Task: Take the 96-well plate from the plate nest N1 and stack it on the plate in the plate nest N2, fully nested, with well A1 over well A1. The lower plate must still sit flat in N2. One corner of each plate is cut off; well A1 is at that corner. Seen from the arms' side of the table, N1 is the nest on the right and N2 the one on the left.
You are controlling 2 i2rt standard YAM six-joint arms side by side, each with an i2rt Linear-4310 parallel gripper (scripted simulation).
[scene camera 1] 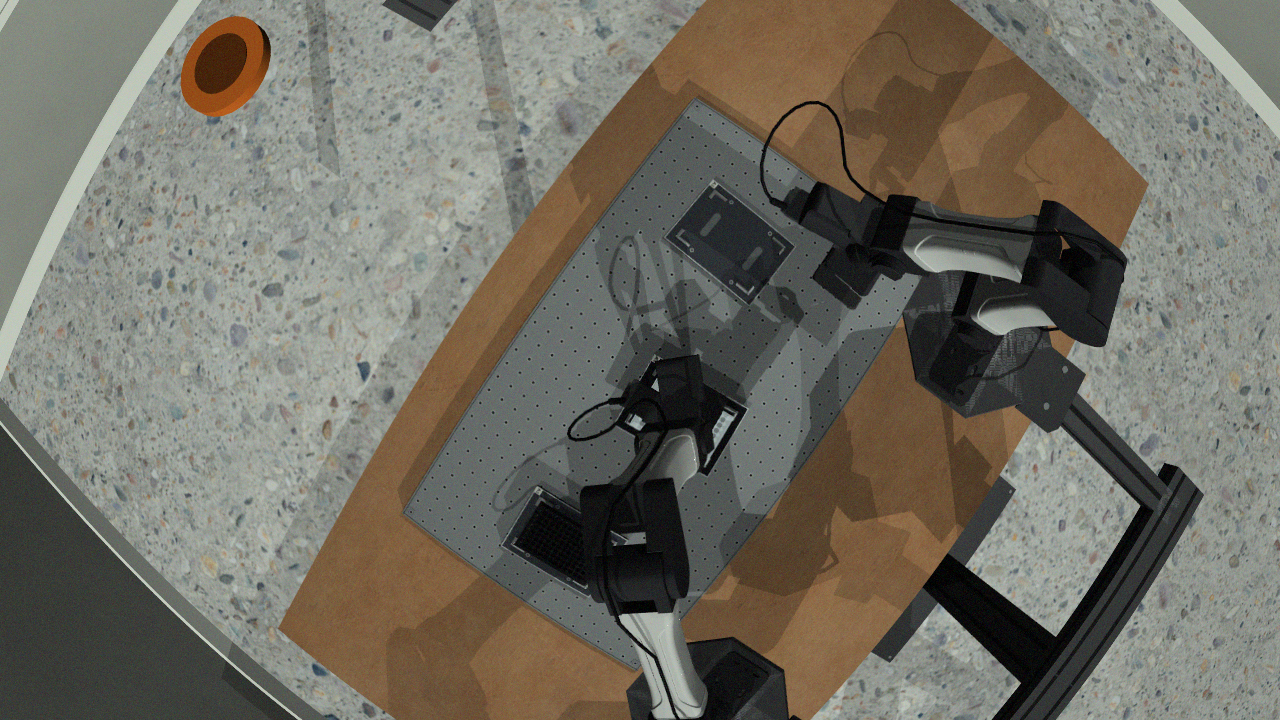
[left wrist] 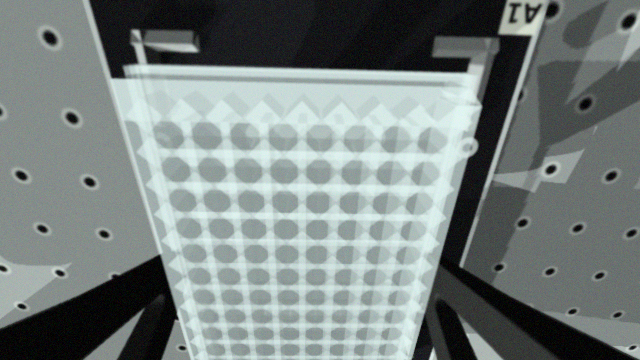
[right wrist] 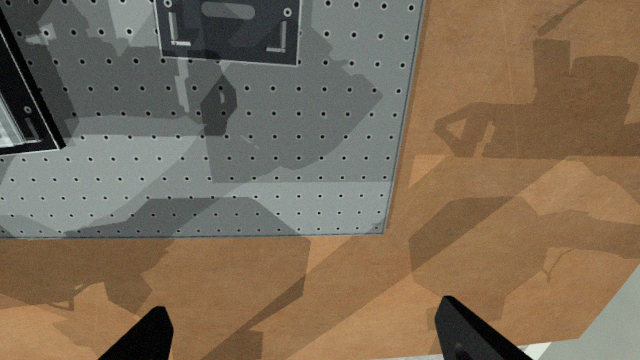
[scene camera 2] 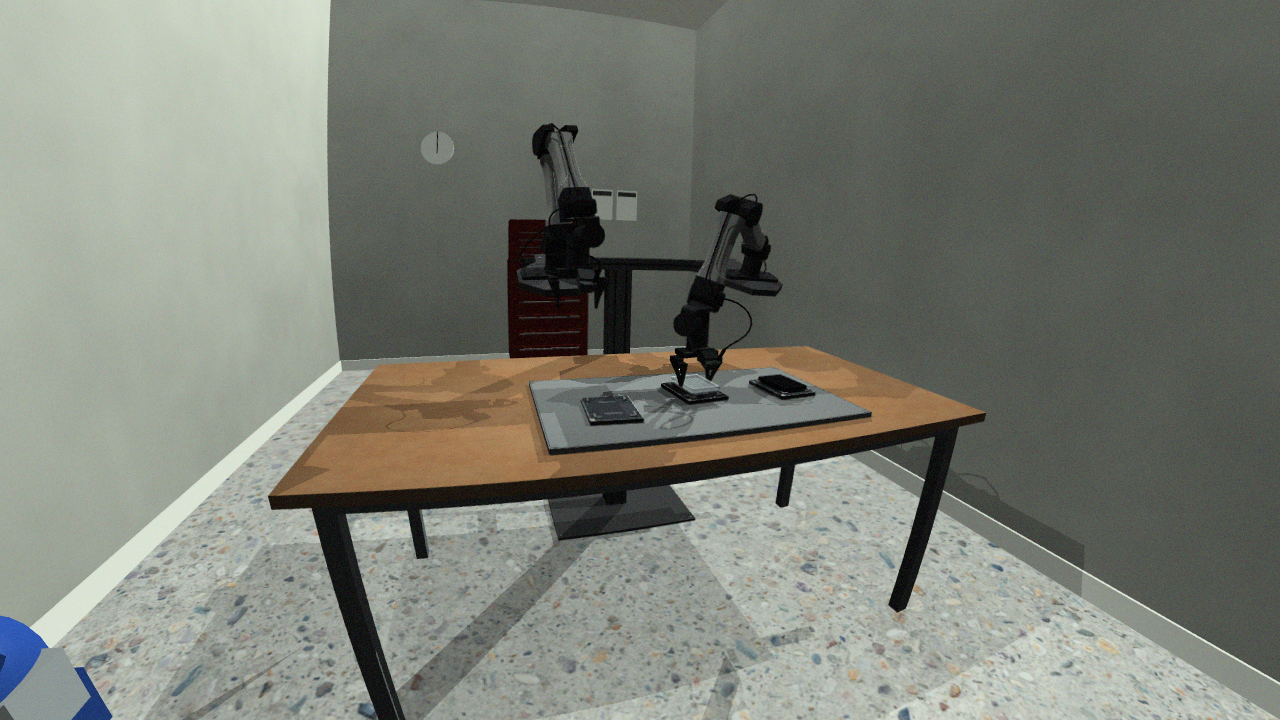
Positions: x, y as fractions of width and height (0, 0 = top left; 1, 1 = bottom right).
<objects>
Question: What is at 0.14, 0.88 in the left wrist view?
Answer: The left gripper.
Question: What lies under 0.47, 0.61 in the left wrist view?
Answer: A clear 96-well plate.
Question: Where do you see a black nest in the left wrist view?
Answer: At 0.59, 0.12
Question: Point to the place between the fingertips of the right gripper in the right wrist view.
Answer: At 0.48, 0.87
</objects>
